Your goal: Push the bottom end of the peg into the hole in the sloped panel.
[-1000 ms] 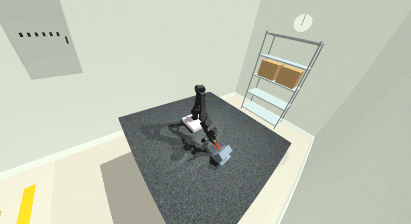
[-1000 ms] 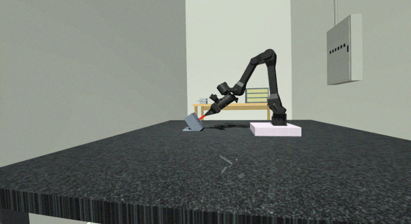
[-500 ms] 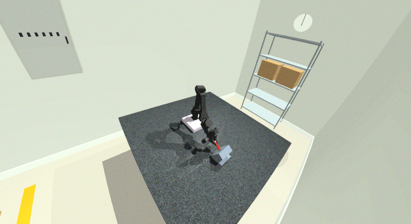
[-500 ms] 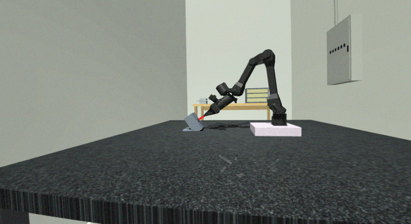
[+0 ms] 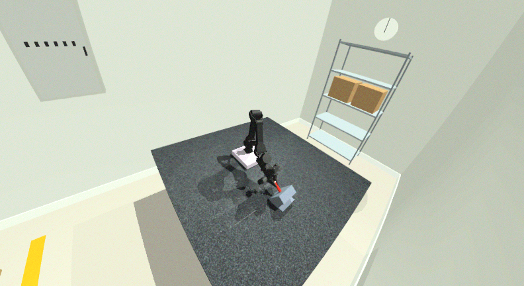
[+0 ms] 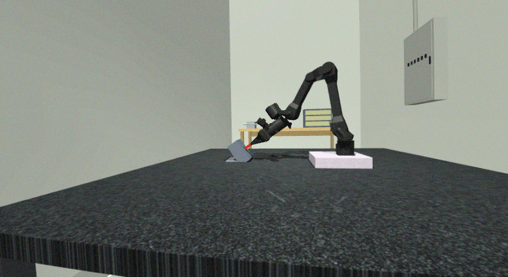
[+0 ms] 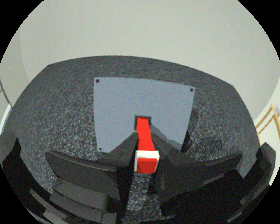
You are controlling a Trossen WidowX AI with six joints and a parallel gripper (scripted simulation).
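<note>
My gripper tip is 50 mm short of the sloped grey panel, 10 mm to the right of it and 40 mm above it. Round my gripper tip: red peg 10 mm behind, 10 mm above.
</note>
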